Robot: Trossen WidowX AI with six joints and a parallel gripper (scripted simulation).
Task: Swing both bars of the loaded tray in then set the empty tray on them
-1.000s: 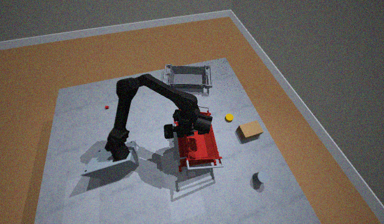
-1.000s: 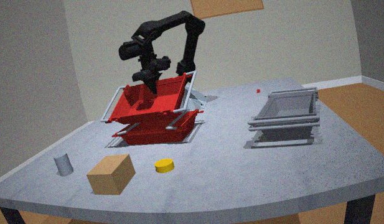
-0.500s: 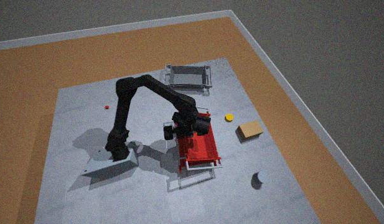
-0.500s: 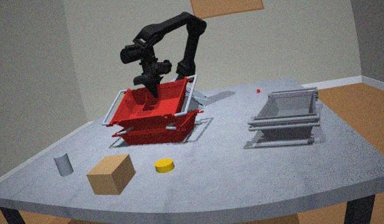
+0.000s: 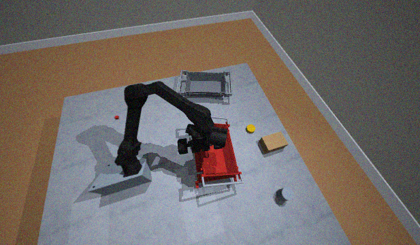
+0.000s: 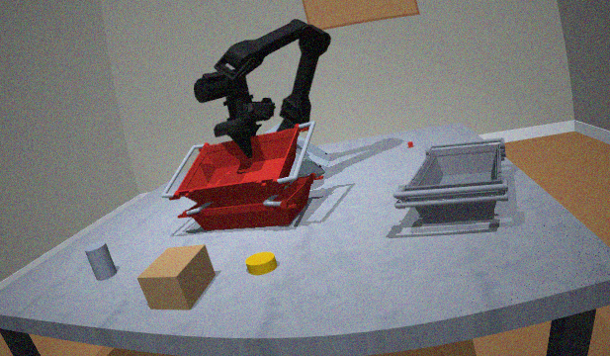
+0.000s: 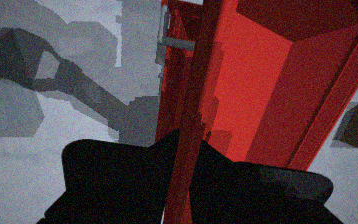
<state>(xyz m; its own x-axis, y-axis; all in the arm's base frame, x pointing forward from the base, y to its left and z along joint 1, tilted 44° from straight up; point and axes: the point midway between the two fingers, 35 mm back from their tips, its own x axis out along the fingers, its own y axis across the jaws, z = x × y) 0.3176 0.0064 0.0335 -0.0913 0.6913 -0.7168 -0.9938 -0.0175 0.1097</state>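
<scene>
Now: gripper tip 8 cm short of the red tray. Round my gripper tip: tan box: 41 cm ahead, 10 cm below; then grey cylinder: 35 cm ahead, 26 cm to the right, 10 cm below; then yellow disc: 32 cm ahead, 11 cm to the left, 12 cm below.
</scene>
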